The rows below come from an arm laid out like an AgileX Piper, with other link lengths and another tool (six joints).
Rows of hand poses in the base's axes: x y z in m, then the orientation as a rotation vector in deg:
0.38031, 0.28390, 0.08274, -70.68, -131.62, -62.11
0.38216, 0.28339, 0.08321, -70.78, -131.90, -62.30
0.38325, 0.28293, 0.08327, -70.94, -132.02, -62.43
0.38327, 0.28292, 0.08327, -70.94, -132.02, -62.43
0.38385, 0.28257, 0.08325, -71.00, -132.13, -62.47
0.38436, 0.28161, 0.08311, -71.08, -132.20, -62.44
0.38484, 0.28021, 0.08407, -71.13, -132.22, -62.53
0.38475, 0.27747, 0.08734, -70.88, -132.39, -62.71
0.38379, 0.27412, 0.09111, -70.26, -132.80, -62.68
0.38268, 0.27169, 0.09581, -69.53, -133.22, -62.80
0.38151, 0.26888, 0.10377, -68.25, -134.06, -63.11
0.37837, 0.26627, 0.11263, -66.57, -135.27, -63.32
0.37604, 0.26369, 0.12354, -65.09, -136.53, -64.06
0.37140, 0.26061, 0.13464, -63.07, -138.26, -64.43
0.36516, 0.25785, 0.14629, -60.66, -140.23, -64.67
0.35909, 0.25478, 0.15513, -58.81, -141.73, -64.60
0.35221, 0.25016, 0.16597, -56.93, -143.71, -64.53
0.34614, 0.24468, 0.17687, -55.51, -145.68, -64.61
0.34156, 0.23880, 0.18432, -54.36, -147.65, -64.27
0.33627, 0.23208, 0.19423, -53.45, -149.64, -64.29
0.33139, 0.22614, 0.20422, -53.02, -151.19, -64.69
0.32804, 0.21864, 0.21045, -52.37, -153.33, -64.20
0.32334, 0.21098, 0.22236, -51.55, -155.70, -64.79
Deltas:
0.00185, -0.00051, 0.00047, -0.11, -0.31, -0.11
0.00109, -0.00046, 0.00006, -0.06, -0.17, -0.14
0.00002, -0.00001, 0.00000, 0.00, 0.00, 0.00
0.00058, -0.00035, -0.00002, -0.06, -0.10, -0.05
0.00051, -0.00096, -0.00014, -0.08, -0.04, -0.05
0.00048, -0.00140, 0.00096, 0.01, -0.07, -0.06
-0.00009, -0.00274, 0.00327, 0.04, -0.21, 0.14
-0.00096, -0.00335, 0.00377, -0.08, -0.24, 0.45
-0.00111, -0.00243, 0.00470, 0.00, -0.33, 0.50
-0.00117, -0.00281, 0.00796, -0.02, -0.71, 0.84
-0.00314, -0.00261, 0.00886, -0.18, -0.91, 1.14
-0.00233, -0.00258, 0.01091, -0.04, -1.27, 0.86
-0.00464, -0.00308, 0.01110, -0.35, -1.40, 1.29
-0.00624, -0.00276, 0.01165, -0.47, -1.53, 1.56
-0.00607, -0.00307, 0.00884, -0.48, -1.05, 1.23
-0.00688, -0.00462, 0.01084, -0.74, -1.43, 1.20
-0.00607, -0.00548, 0.01090, -0.75, -1.53, 0.82
-0.00458, -0.00588, 0.00745, -0.99, -1.32, 0.69
-0.00529, -0.00672, 0.00991, -0.87, -1.54, 0.43
-0.00488, -0.00594, 0.00999, -0.54, -1.40, 0.06
-0.00335, -0.00750, 0.00623, -1.22, -1.41, 0.29
-0.00470, -0.00766, 0.01191, -0.80, -2.14, 0.18

